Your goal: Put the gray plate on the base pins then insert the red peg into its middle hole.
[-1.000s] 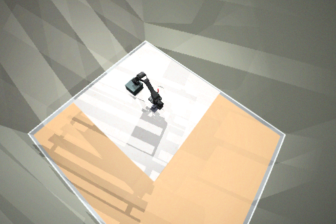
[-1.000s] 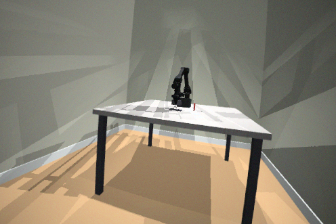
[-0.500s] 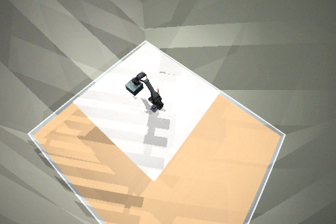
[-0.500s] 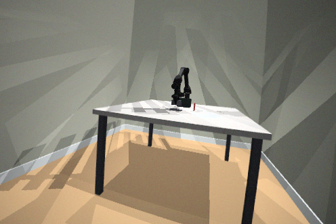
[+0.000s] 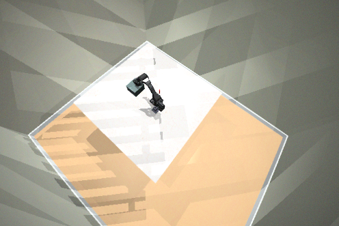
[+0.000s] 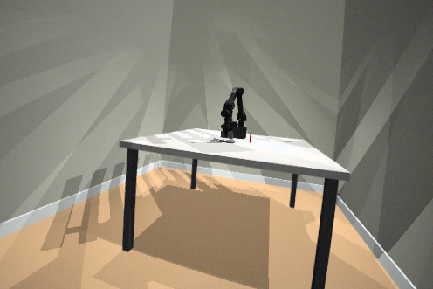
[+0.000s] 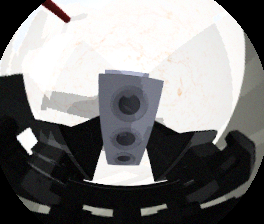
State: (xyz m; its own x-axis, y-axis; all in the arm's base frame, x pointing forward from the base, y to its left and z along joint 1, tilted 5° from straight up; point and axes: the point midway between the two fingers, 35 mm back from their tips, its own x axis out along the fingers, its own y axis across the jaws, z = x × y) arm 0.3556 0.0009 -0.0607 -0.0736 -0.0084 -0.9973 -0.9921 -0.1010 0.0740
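My gripper tip is 3 cm above the base. From my gripper tip the other things lie so: gray plate (3 cm above); red peg (14 cm behind, 16 cm to the left).
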